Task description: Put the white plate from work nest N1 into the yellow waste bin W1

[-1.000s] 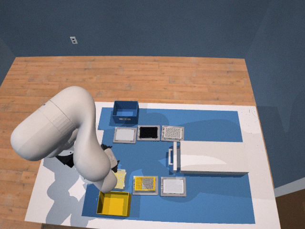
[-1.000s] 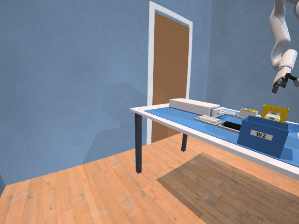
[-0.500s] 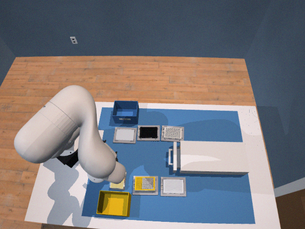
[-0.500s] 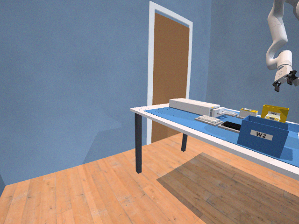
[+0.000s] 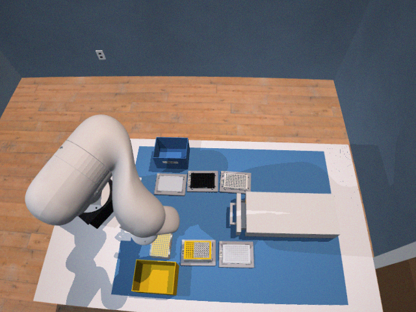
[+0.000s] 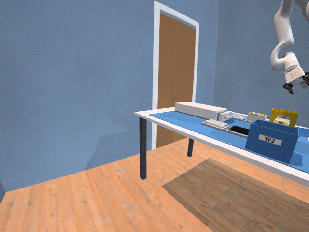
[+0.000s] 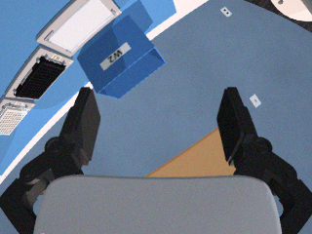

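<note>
My hand is 380 mm short of the white plate, 280 mm above it and 260 mm to the right of it. Also, from my hand: yellow bin W1 (280 mm to the right, 260 mm below, 90 mm ahead); blue bin W2 (360 mm to the left, 260 mm below, 10 mm ahead); black plate (280 mm below, 240 mm to the left, 200 mm ahead).
</note>
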